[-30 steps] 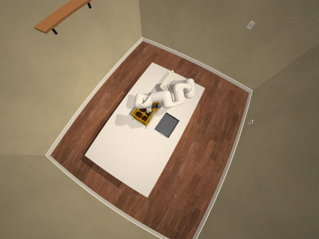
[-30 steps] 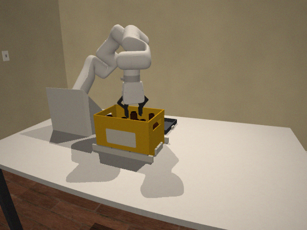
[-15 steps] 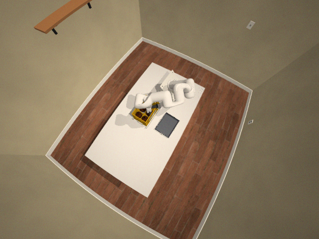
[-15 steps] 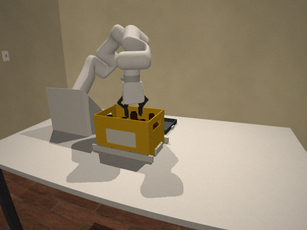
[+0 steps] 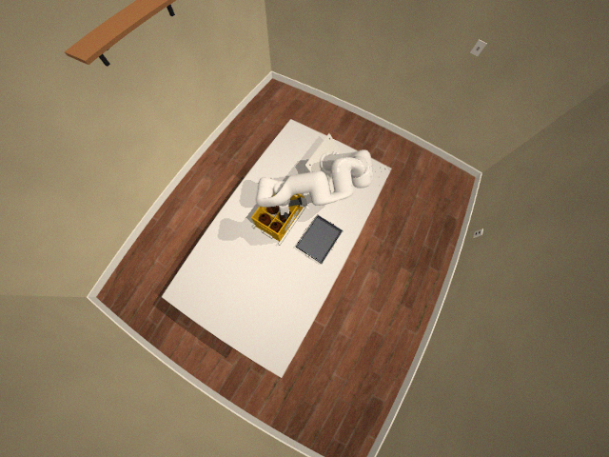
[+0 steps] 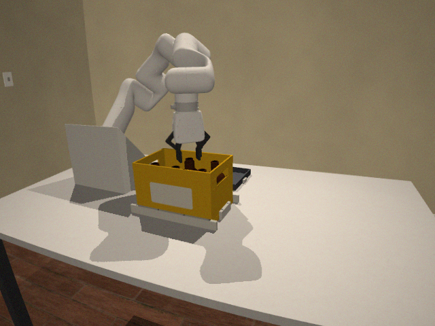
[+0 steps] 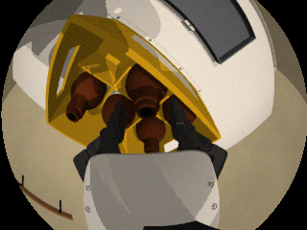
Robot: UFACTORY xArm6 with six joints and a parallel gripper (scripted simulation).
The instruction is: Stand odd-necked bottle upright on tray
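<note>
The yellow crate is 9 cm below my hand and 4 cm to the right of it. Round my hand: dark grey tray 25 cm to the left, 16 cm below; glass bottle 9 cm to the right, 9 cm below, 9 cm ahead.
</note>
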